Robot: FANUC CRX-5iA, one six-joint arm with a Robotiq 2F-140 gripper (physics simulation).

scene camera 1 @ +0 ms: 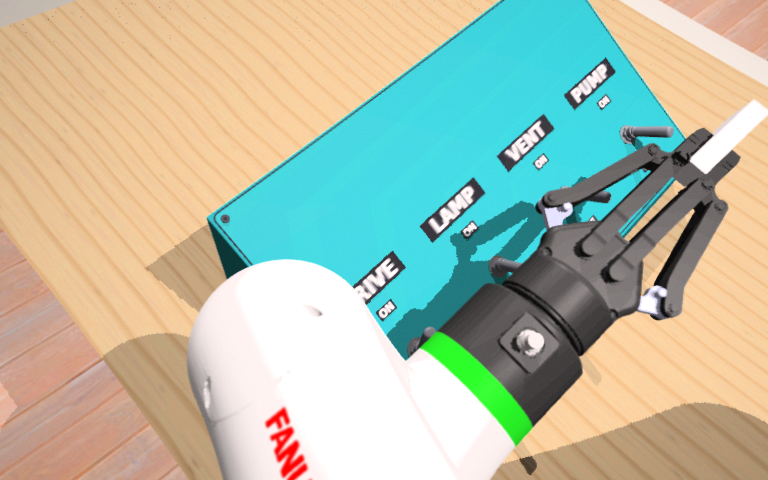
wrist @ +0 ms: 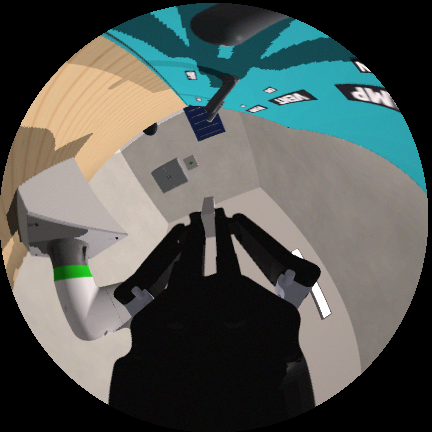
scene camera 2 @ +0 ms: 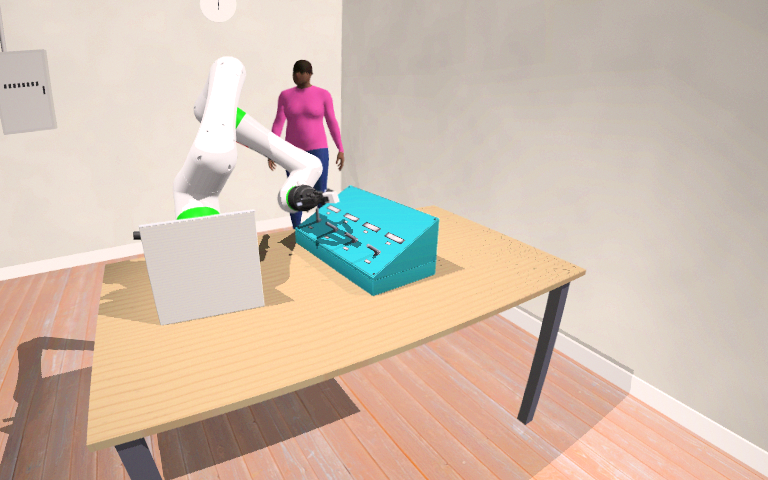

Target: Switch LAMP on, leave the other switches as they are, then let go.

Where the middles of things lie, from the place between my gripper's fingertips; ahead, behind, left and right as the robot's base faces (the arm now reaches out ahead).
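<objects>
There's a teal switch box (scene camera 1: 413, 198) here, and from my hand it's 150 mm ahead, 90 mm to the left and 170 mm below.
</objects>
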